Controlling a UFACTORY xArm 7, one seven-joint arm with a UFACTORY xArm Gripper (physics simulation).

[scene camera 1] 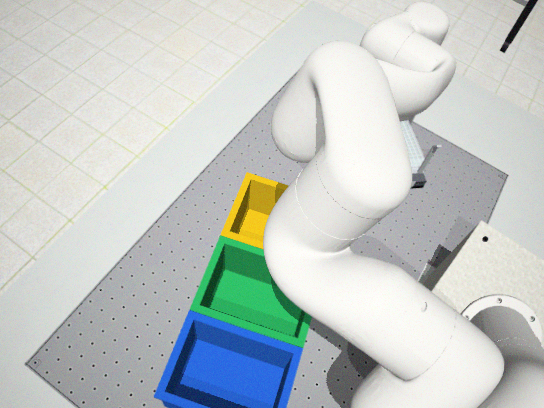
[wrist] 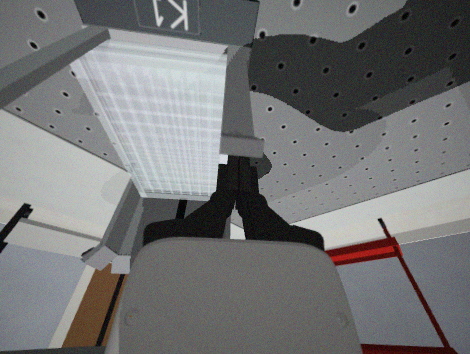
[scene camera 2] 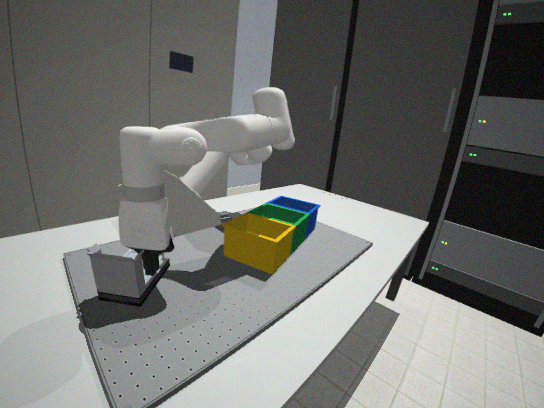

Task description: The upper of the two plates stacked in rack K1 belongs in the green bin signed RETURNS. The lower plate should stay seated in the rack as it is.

Labels:
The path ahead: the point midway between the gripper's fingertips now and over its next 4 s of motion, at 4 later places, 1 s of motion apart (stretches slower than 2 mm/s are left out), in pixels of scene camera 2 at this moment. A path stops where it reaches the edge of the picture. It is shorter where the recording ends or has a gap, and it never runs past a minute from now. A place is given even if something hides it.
My gripper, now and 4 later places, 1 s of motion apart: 152,272; 152,267; 142,255; 146,250; 145,252

